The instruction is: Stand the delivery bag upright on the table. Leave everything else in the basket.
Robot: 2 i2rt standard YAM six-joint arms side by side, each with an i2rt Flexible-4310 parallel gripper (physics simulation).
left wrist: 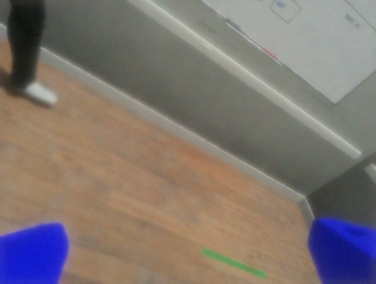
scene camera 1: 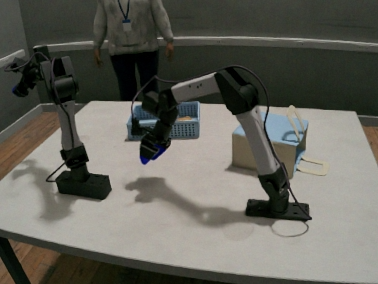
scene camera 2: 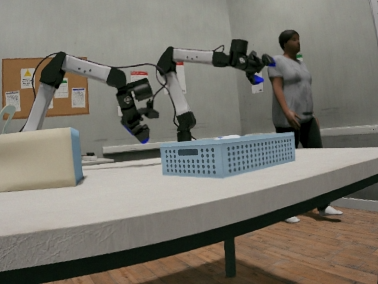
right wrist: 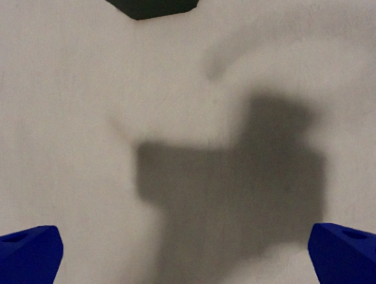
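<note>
The delivery bag [scene camera 1: 245, 150] [scene camera 2: 37, 157], beige and light blue, lies on its side on the table, partly behind the right arm in scene camera 1. Its cream handles [scene camera 1: 314, 166] [scene camera 2: 7, 117] stick out at one end. The light-blue basket [scene camera 1: 185, 131] [scene camera 2: 257, 154] stands near the table's far edge in scene camera 1. My right gripper [scene camera 1: 152, 154] [scene camera 2: 136, 135] [right wrist: 185, 236] is open and empty above the table, in front of the basket and away from the bag. My left gripper [scene camera 1: 19, 90] [scene camera 2: 265, 71] [left wrist: 188, 232] is open and empty, raised high at the far left of scene camera 1.
A tan item [scene camera 1: 185, 119] shows inside the basket, and a white item [scene camera 2: 230, 136] shows over its rim. The table [scene camera 1: 175, 220] [scene camera 2: 150, 205] carries both arm bases. A person [scene camera 1: 132, 30] [scene camera 2: 295, 85] stands beyond it. The right arm's shadow falls on the tabletop.
</note>
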